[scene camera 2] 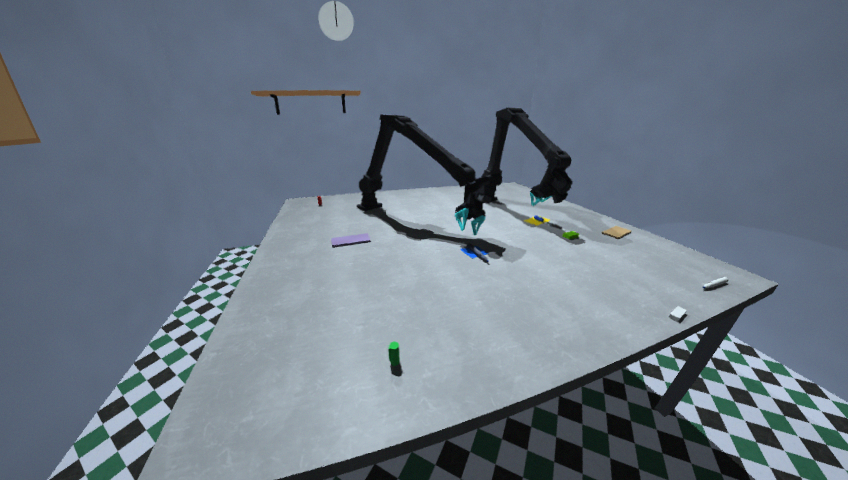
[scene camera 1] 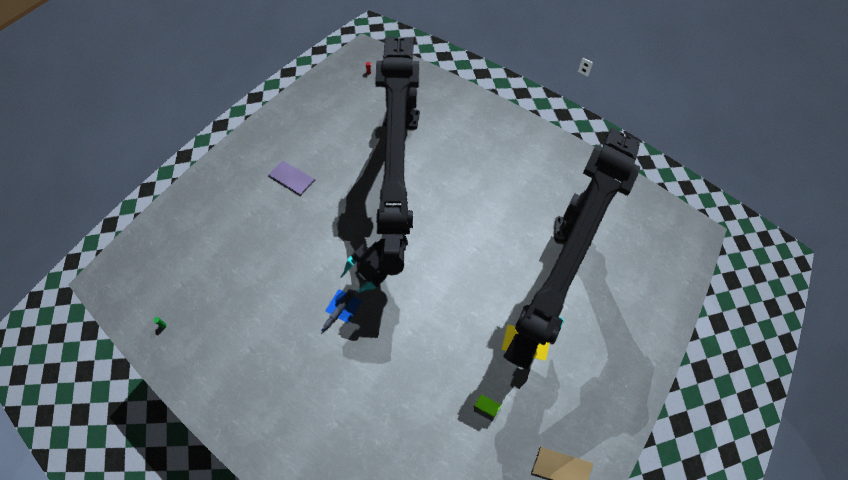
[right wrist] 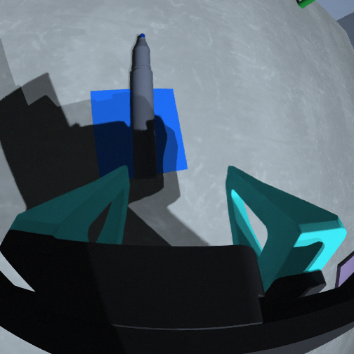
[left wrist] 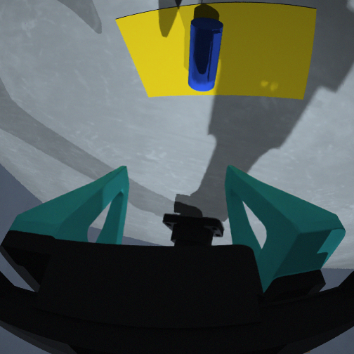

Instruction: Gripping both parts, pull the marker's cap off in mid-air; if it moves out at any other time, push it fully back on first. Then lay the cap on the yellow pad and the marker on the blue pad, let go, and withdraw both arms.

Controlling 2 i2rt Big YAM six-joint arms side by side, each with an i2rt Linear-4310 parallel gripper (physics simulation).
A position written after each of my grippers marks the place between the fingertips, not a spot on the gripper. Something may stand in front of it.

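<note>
I can see my left gripper [left wrist: 176,174], and my right gripper [right wrist: 177,174] is visible to me as well. There is a yellow pad [left wrist: 260,55]. A blue pad [right wrist: 111,110] is part of the scene too.
</note>
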